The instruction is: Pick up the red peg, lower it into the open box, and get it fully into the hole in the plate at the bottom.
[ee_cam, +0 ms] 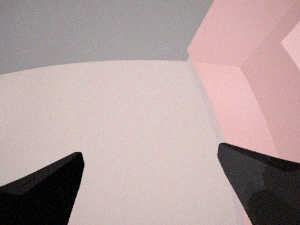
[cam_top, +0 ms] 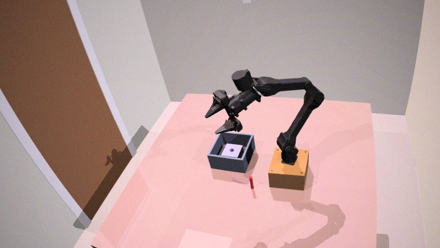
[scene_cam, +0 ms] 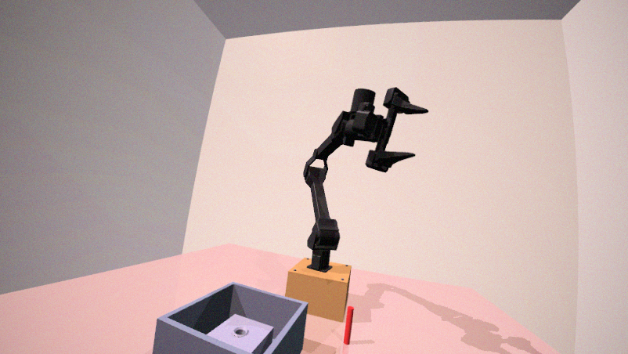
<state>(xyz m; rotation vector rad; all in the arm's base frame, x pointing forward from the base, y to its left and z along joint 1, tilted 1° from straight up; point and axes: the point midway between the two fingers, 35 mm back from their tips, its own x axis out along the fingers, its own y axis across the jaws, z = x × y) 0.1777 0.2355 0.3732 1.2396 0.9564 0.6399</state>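
My gripper tip is 6 cm past the red peg, 12 cm to the left of it and 43 cm above it. Also, from my gripper tip: grey-blue box: 13 cm ahead, 27 cm to the right, 45 cm below; pale plate: 13 cm ahead, 27 cm to the right, 43 cm below.
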